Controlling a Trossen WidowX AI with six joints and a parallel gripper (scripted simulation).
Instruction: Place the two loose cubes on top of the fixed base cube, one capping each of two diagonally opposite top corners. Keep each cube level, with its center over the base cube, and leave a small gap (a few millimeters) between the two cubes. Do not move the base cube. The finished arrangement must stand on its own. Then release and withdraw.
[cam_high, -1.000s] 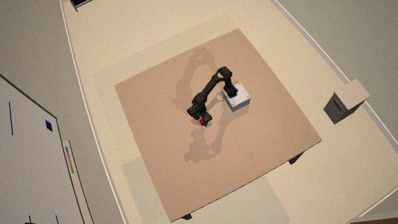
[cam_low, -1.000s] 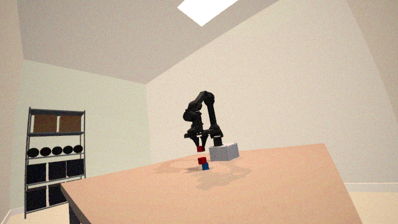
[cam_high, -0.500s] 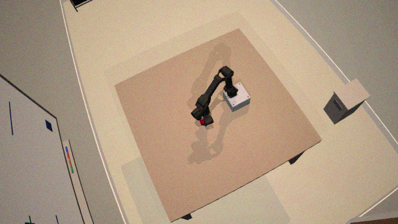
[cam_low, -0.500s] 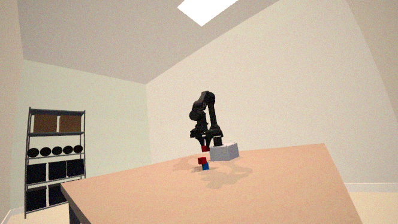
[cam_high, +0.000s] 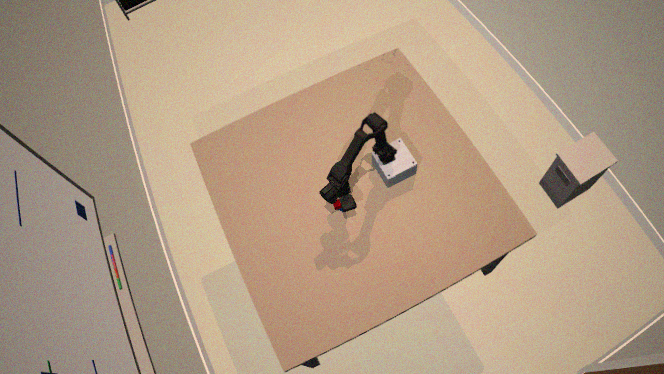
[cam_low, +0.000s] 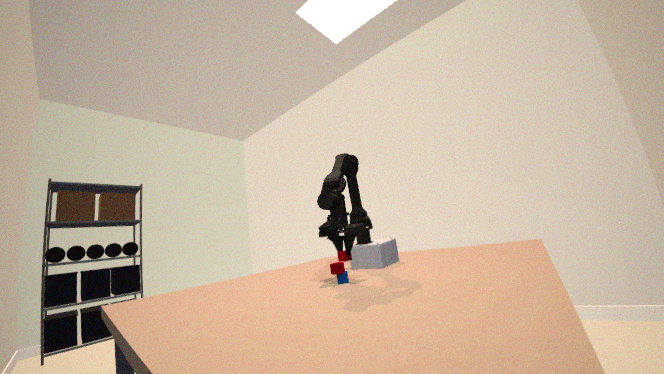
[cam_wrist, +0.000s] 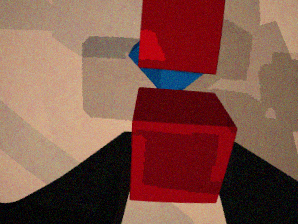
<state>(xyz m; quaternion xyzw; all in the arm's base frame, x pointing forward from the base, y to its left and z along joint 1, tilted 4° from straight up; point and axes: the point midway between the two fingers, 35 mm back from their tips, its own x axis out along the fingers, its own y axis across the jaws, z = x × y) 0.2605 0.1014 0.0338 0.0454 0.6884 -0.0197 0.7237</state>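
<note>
Right now my gripper tip is 70 mm above the blue base cube and 20 mm short of it. Round my gripper tip: red cube (right at my gripper tip).
</note>
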